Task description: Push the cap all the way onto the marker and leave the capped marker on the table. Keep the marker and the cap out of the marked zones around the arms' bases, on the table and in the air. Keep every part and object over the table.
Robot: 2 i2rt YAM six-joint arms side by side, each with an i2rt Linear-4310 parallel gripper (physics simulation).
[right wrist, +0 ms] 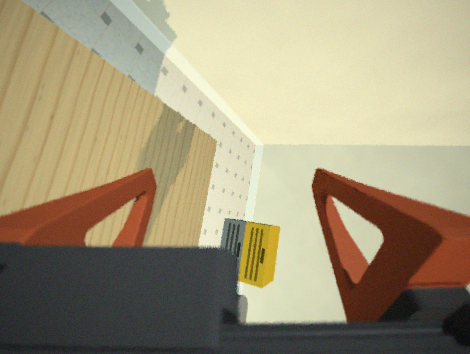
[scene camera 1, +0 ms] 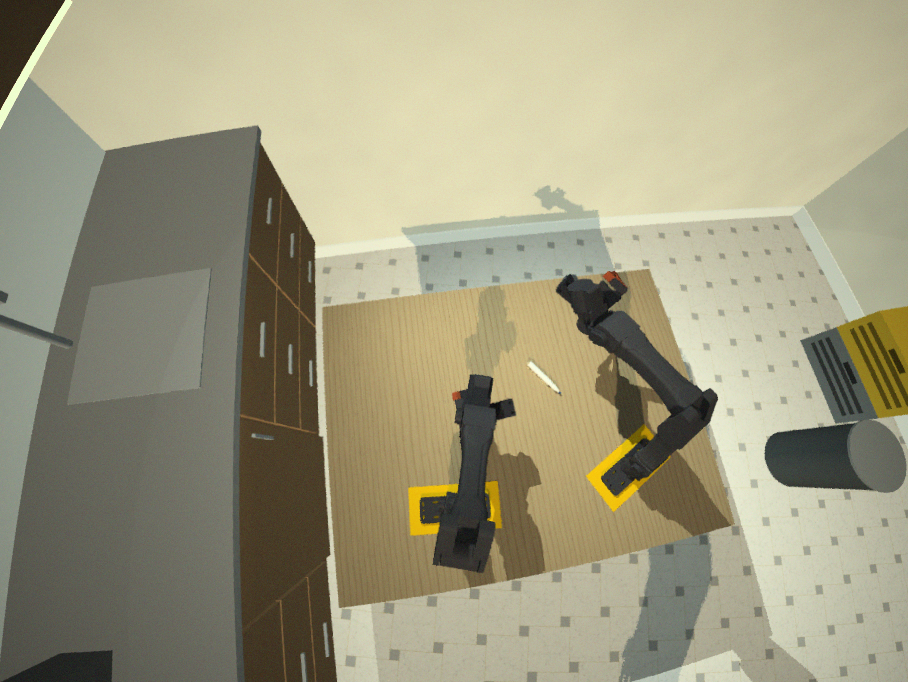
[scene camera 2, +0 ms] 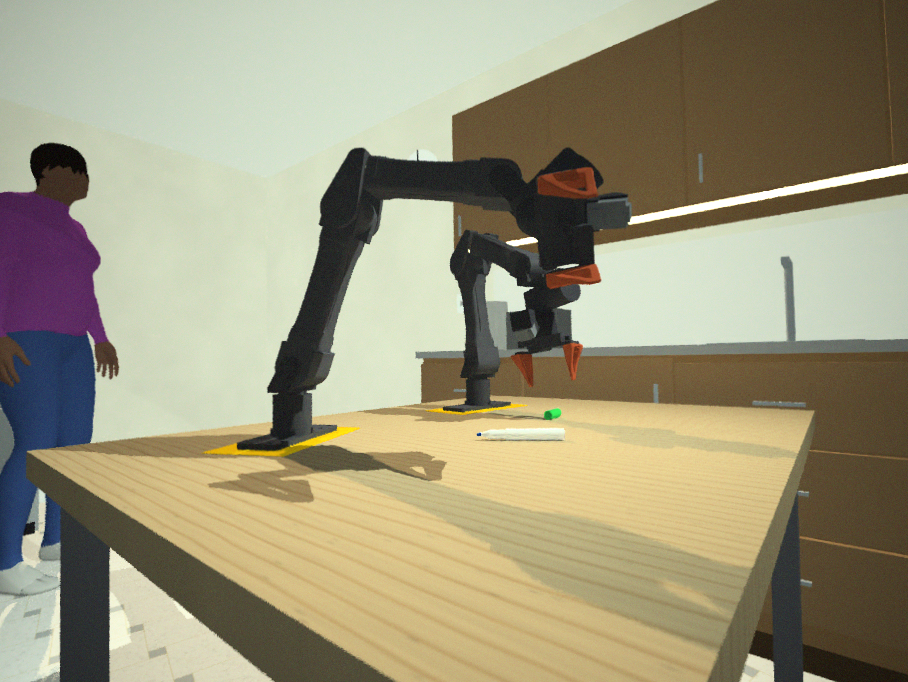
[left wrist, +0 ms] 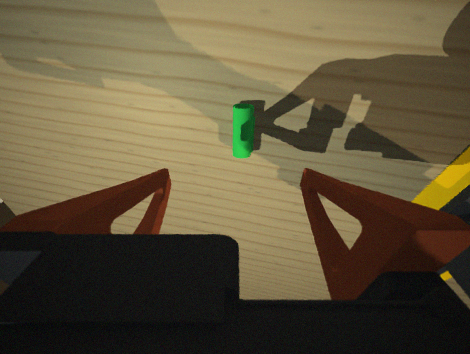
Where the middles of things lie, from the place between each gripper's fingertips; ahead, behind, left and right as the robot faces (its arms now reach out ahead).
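Left gripper: 6 cm above the green cap (left wrist: 243, 114), 1 cm to the left of it. Counted from my left hand, the white marker (scene camera 2: 524, 433) is 6 cm below, 8 cm ahead and 27 cm to the right.
Right hand: 250 mm above the white marker, 150 mm to the right of it and 180 mm past it. The green cap, counted from my right hand, is 250 mm below, 410 mm to the left and 250 mm behind.
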